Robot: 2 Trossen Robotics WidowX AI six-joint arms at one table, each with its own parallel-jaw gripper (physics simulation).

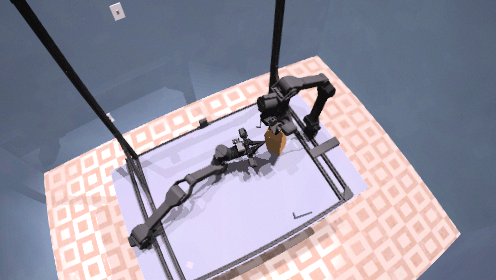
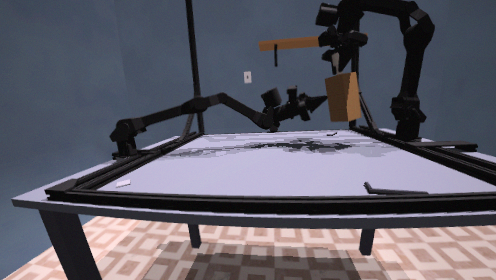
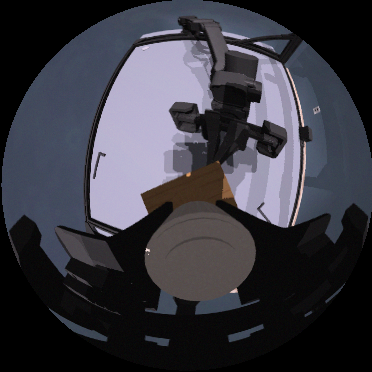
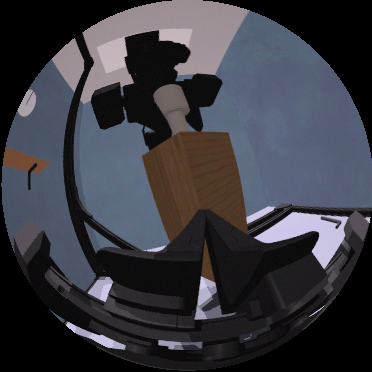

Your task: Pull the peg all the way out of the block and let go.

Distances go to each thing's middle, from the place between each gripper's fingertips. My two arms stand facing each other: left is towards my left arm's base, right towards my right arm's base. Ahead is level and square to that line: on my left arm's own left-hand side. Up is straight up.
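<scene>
My right gripper, as I see it, is 1 cm above the wooden block (image 2: 342, 91), 5 cm to the right of it and 2 cm short of it. The peg (image 3: 199, 252) is 8 cm above my right hand, 3 cm to the left of my right hand and 1 cm ahead of it.
My left hand is 10 mm to the right of the peg. The wooden block is 80 mm below my left hand and 20 mm to the left of my left hand.
</scene>
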